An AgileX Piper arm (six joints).
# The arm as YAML. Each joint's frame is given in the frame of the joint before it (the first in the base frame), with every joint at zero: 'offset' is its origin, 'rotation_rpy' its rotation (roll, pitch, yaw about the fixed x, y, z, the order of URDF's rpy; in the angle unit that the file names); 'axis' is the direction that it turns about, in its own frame. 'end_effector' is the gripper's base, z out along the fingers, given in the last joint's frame.
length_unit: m
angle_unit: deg
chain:
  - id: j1
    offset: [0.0, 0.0, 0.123]
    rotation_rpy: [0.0, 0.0, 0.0]
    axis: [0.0, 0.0, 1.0]
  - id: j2
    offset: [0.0, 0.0, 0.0]
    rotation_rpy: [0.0, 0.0, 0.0]
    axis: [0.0, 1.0, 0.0]
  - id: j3
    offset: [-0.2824, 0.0, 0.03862]
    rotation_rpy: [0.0, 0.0, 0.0]
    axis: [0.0, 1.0, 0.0]
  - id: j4
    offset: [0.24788, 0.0, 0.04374]
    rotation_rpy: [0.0, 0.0, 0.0]
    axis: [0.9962, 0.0, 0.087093]
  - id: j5
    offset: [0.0, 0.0, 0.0]
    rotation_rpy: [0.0, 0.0, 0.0]
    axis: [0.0, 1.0, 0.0]
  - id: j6
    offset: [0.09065, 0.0, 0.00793]
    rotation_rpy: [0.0, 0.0, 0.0]
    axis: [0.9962, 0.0, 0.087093]
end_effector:
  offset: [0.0, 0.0, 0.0]
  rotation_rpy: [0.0, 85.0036, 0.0]
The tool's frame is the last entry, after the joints.
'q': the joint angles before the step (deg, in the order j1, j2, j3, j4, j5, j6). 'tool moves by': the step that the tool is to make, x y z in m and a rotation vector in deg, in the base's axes. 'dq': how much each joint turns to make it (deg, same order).
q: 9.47, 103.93, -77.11, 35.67, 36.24, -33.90
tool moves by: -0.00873, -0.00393, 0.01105, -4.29, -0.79, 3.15
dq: 0.00, -2.22, 0.00, -5.19, 2.56, -0.01
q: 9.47, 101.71, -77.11, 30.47, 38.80, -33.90
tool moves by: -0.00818, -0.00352, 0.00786, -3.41, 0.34, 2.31
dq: 0.00, -1.75, 0.00, -4.19, 2.86, 0.41
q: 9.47, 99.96, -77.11, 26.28, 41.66, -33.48
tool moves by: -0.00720, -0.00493, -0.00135, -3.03, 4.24, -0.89
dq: 0.00, -0.58, 0.00, -5.59, 4.21, 5.08
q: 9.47, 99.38, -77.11, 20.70, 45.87, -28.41
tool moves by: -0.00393, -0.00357, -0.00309, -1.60, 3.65, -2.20
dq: 0.00, 0.00, 0.00, -3.53, 2.88, 4.78
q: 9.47, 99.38, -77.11, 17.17, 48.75, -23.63
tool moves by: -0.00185, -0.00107, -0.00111, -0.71, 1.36, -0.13
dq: 0.00, 0.00, 0.00, -0.99, 1.32, 0.89
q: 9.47, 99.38, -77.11, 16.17, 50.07, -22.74
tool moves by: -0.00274, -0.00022, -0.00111, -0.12, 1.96, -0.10
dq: 0.00, 0.00, 0.00, -0.24, 1.87, 0.74
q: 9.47, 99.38, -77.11, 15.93, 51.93, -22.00
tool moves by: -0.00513, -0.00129, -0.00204, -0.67, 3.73, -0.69
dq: 0.00, 0.00, 0.00, -1.06, 3.47, 2.06
